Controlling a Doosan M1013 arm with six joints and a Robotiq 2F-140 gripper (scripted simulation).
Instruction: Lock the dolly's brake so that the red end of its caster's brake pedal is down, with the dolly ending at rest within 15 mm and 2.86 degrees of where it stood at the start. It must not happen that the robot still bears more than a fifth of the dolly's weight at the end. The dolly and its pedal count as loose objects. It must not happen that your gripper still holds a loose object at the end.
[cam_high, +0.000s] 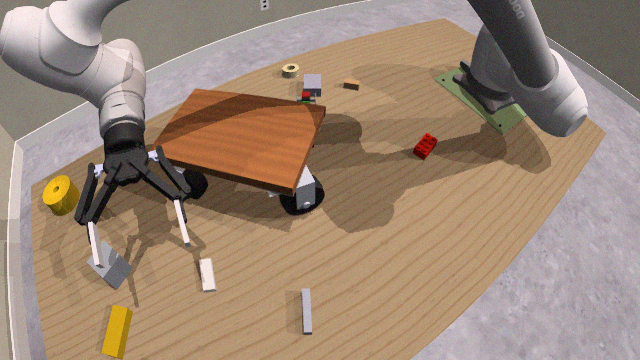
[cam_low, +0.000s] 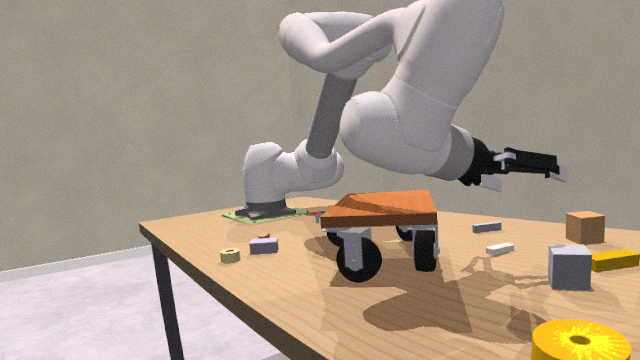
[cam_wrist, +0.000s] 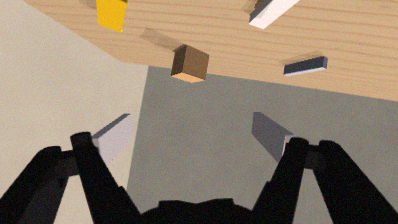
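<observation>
Now: the brake pedal 38 cm behind my hand, 26 cm to the right of it and 8 cm below it. From my hand the other things lie so: grey cube: 12 cm ahead, 8 cm to the right, 13 cm below; yellow bar: 15 cm ahead, 5 cm to the left, 15 cm below; white bar: 7 cm behind, 15 cm below.
</observation>
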